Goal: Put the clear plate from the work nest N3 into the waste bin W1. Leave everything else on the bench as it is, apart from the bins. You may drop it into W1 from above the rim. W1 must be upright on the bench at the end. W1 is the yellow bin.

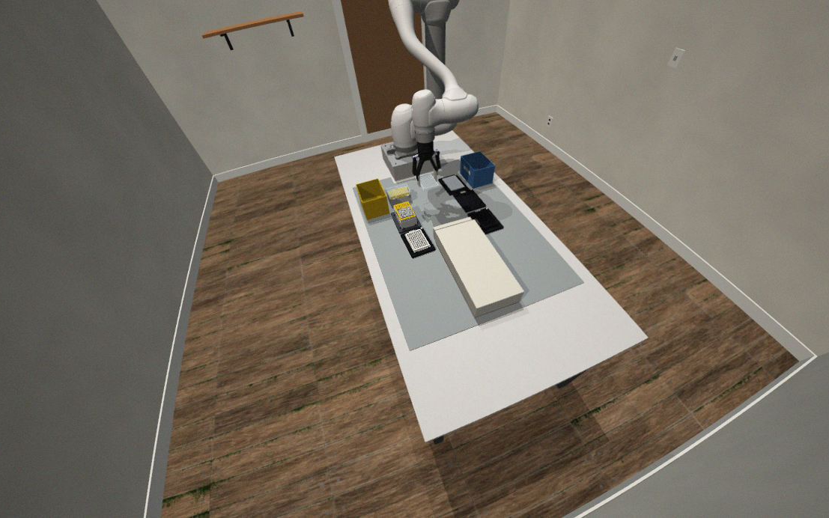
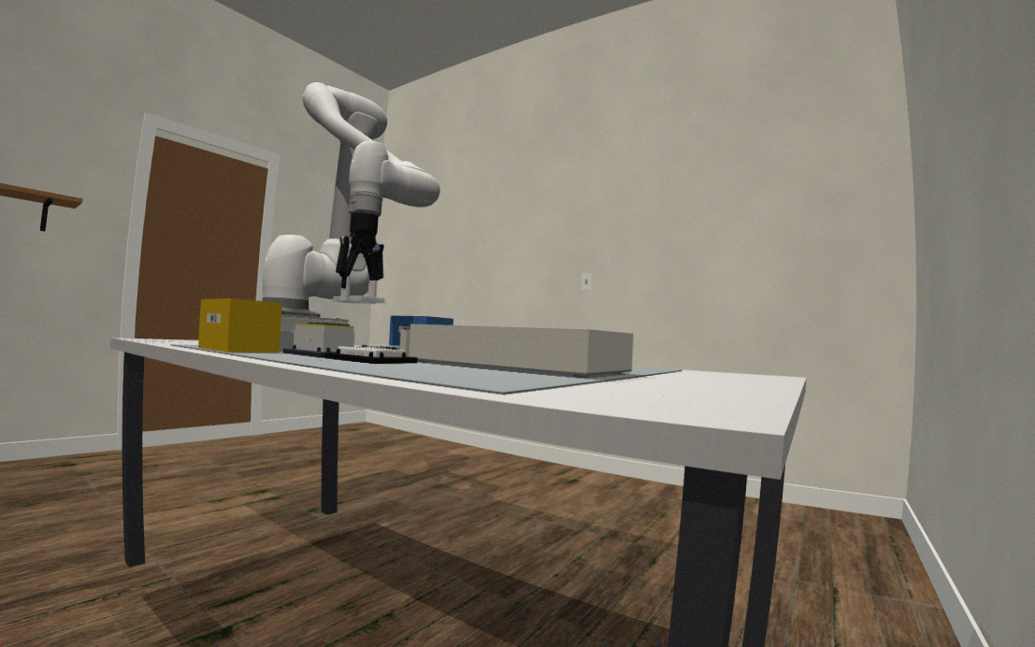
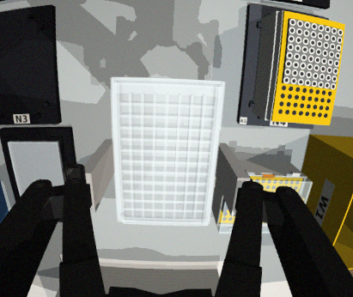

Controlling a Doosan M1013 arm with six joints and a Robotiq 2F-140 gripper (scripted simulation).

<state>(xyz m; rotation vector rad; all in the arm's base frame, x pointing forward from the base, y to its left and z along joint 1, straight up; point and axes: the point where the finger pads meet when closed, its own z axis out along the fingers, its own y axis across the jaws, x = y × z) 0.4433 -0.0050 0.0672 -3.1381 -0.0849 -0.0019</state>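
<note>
Right now the yellow bin W1 is 290 mm to the right of my hand, 130 mm below it and 80 mm behind it. From my hand the other things lie so: white plate: 260 mm ahead, 150 mm below, 140 mm to the right; yellow tip rack: 160 mm to the right, 110 mm below, 80 mm ahead; clear plate: 20 mm below.
</note>
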